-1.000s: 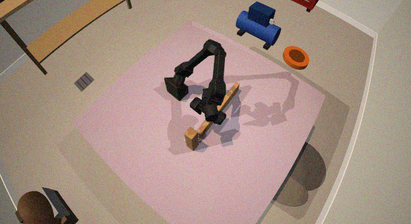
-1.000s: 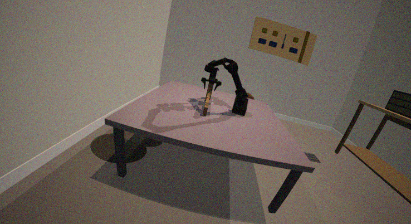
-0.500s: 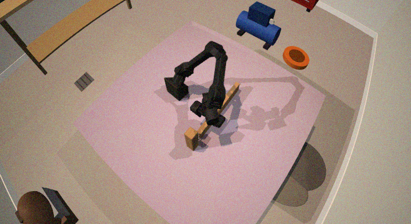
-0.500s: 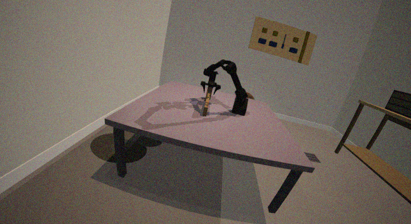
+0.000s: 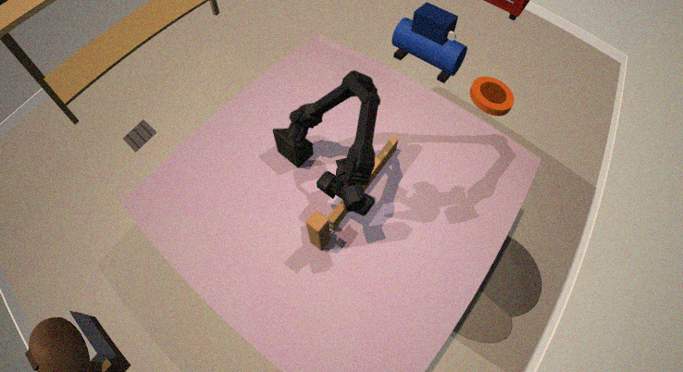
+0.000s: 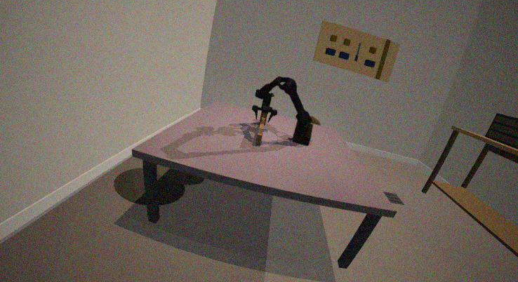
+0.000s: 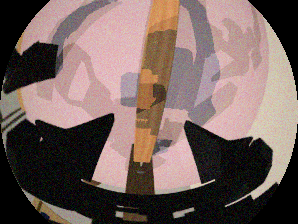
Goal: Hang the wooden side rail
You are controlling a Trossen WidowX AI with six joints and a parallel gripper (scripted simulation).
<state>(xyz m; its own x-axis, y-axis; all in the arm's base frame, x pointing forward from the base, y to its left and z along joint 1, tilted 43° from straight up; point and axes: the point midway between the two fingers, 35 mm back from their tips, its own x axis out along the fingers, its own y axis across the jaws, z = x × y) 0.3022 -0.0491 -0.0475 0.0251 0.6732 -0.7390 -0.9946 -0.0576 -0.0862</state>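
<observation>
My gripper tip is 130 mm to the left of the upright headboard post, 20 mm below it and 10 mm short of it.
</observation>
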